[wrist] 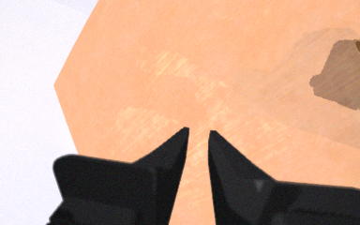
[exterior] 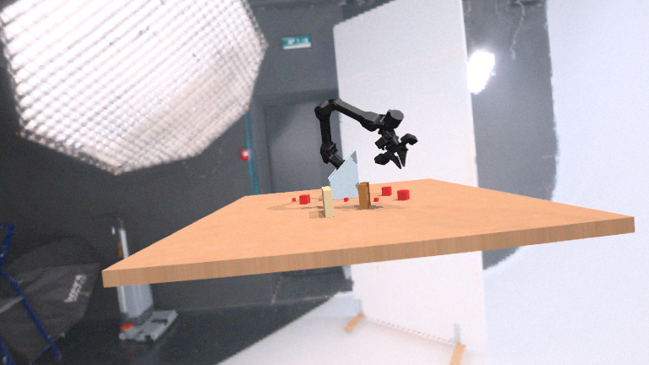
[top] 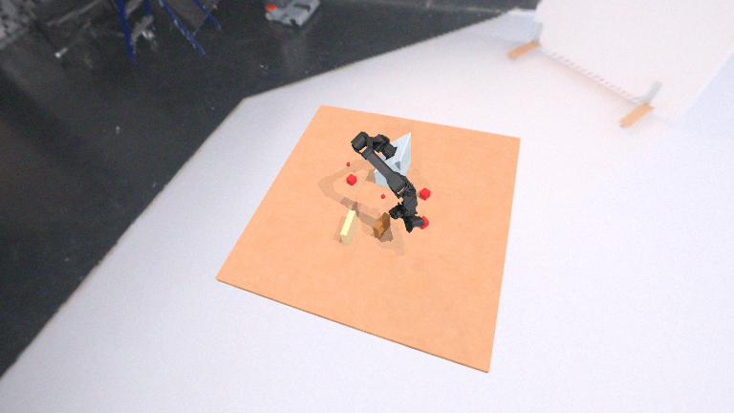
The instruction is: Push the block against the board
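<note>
Now: gripper tip 30 cm to the left of the board and 10 cm above it. From my gripper tip the other things lie so: square block: 15 cm to the right, 10 cm below, 5 cm behind.
</note>
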